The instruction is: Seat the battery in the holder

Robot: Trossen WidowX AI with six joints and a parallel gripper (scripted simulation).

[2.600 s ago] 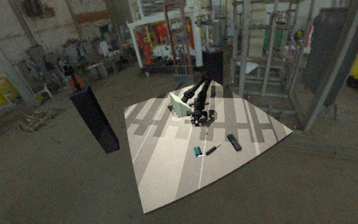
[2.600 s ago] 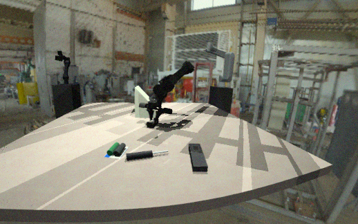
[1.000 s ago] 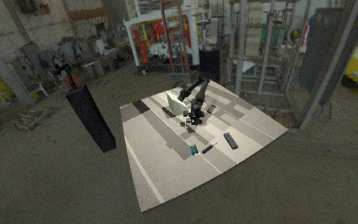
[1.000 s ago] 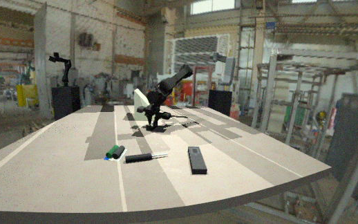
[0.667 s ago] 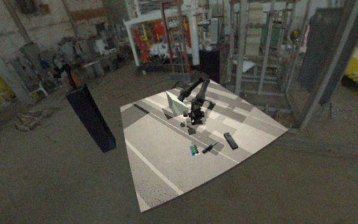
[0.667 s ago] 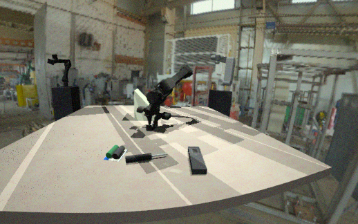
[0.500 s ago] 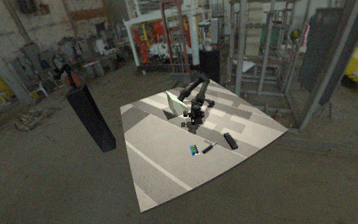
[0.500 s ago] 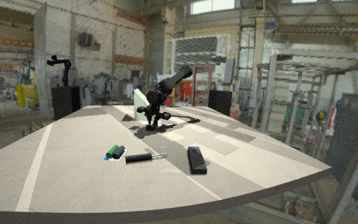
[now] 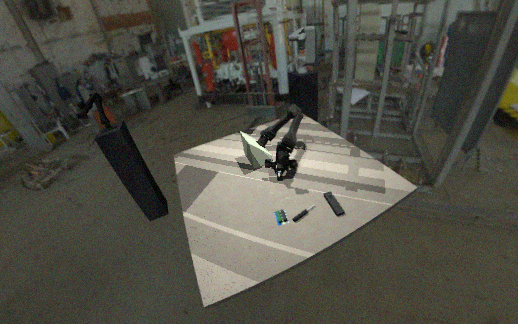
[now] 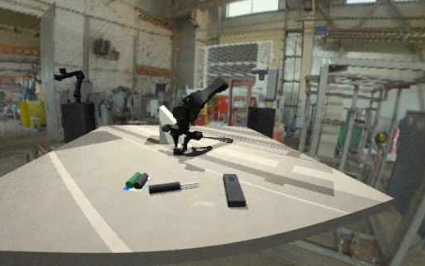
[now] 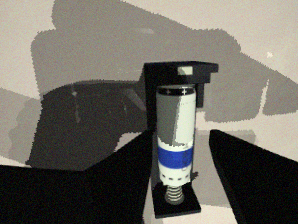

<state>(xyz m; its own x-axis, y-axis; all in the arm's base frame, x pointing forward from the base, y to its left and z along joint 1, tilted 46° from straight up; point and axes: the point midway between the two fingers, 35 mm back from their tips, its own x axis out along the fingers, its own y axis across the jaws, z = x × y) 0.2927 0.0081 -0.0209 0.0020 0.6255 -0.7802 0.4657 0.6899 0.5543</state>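
My gripper tip is now right at the grey battery. From my gripper tip the other things lie so: black remote (370 mm ahead, 130 mm to the left); screwdriver (340 mm ahead, 30 mm to the right, 10 mm below); blister card (290 mm ahead, 150 mm to the right, 10 mm below).
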